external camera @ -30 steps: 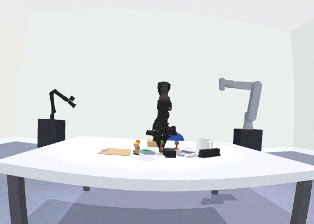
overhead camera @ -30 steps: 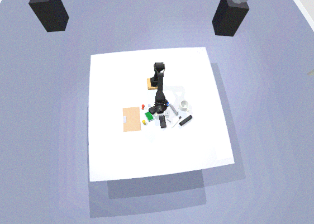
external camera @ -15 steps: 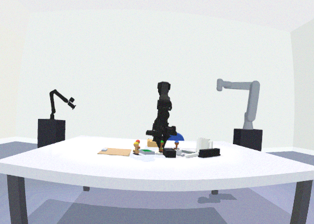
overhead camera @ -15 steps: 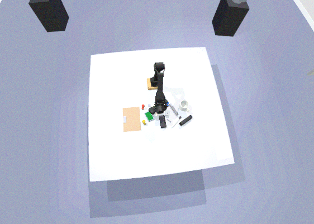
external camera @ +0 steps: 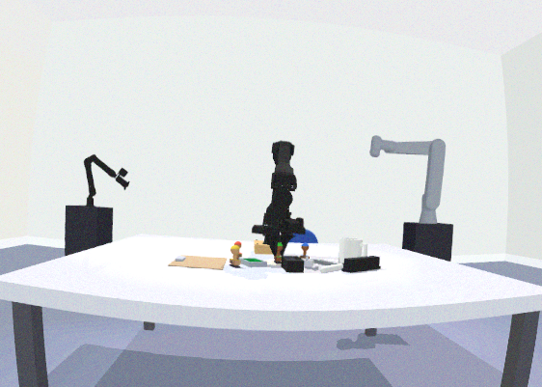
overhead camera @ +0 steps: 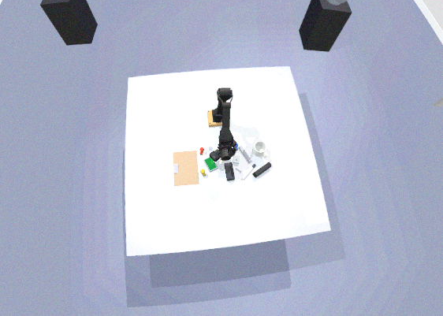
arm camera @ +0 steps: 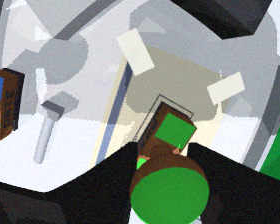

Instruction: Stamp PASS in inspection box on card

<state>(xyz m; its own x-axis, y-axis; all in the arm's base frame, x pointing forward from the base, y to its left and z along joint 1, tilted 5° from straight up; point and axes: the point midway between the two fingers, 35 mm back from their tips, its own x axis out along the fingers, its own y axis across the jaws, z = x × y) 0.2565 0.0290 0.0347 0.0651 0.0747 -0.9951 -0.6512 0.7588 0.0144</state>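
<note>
Right now the green-knobbed PASS stamp is right at my gripper tip. The rest, counted from my gripper tip: black block: 120 mm ahead, 40 mm to the left, 10 mm below; then blue-knobbed stamp: 50 mm behind, 90 mm to the left; then green ink pad: 60 mm ahead, 80 mm to the right, 20 mm below.
</note>
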